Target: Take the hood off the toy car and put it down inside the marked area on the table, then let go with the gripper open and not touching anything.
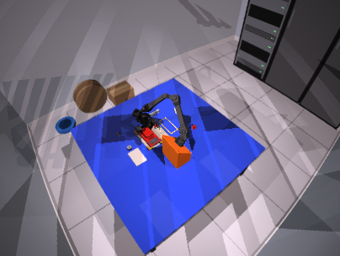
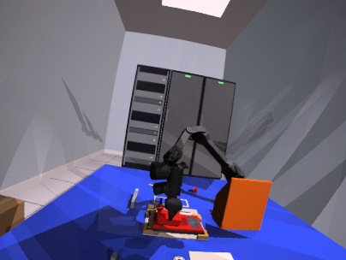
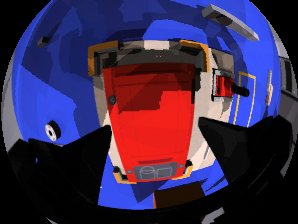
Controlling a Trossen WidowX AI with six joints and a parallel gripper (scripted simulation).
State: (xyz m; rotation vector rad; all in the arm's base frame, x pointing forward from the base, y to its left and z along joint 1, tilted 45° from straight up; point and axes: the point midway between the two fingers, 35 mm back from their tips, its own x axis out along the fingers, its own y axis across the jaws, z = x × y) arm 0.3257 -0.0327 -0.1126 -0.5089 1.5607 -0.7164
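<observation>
My gripper tip is now 10 mm above the red hood. The rest, counted from my gripper tip: white card: 210 mm to the left, 120 mm behind, 50 mm below; beige stick: 400 mm to the right, 40 mm below, 10 mm behind; grey bar: 190 mm to the right, 150 mm ahead, 30 mm below.
</observation>
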